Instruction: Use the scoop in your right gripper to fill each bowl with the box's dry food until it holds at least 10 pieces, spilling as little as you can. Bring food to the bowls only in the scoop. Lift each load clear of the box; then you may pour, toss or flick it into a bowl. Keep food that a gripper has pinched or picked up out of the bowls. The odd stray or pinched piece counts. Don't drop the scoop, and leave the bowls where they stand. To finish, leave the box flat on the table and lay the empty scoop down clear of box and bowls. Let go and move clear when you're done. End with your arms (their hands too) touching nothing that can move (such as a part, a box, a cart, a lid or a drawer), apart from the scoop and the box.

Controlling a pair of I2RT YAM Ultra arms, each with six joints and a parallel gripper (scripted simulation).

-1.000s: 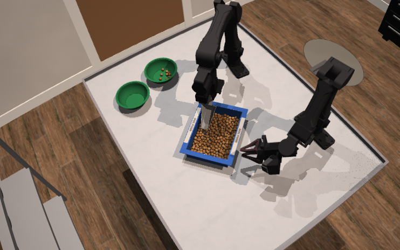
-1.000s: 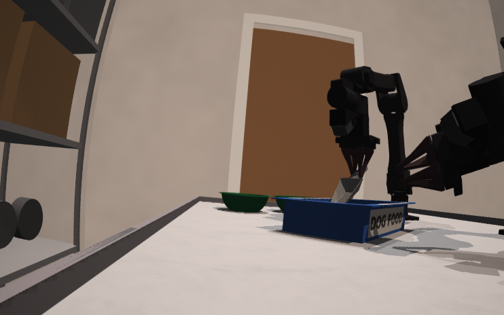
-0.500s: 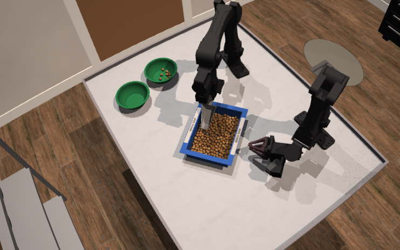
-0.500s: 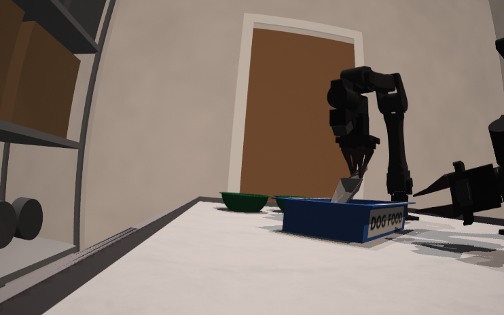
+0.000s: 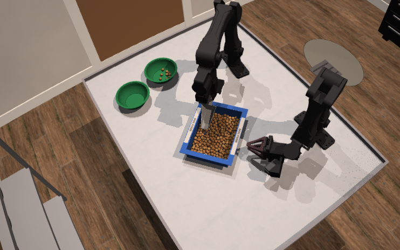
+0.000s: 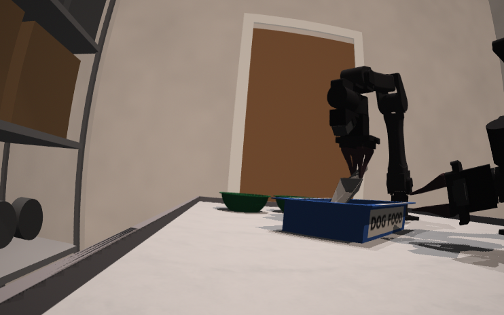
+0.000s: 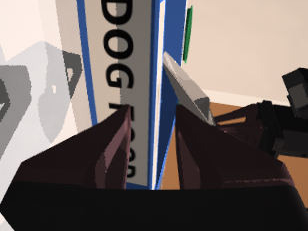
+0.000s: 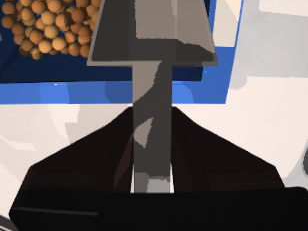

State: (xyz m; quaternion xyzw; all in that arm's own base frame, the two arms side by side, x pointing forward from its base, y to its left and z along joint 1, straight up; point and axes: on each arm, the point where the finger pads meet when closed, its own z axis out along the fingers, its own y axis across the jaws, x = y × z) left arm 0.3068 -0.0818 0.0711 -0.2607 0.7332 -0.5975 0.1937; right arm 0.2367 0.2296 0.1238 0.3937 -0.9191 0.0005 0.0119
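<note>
Now: right hand 30 mm short of the grey scoop, 30 mm above it and 20 mm to the right of it.
</note>
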